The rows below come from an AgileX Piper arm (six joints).
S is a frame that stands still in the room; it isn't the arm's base.
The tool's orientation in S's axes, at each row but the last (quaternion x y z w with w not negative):
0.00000, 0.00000, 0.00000, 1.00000
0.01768, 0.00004, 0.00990, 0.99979
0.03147, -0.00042, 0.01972, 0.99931
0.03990, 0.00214, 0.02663, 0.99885
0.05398, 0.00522, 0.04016, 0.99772
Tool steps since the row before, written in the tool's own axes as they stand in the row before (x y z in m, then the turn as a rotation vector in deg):
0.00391, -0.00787, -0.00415, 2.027, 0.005, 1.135
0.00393, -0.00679, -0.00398, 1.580, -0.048, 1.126
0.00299, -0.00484, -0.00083, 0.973, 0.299, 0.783
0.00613, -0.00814, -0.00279, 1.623, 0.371, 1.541
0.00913, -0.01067, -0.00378, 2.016, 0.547, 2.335
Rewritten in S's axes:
0.00391, -0.00787, -0.00415, 2.027, 0.005, 1.135
0.00406, -0.00657, -0.00422, 1.581, -0.056, 1.124
0.00318, -0.00466, -0.00113, 0.961, 0.287, 0.802
0.00654, -0.00755, -0.00344, 1.611, 0.333, 1.562
0.00989, -0.00943, -0.00497, 2.000, 0.454, 2.368

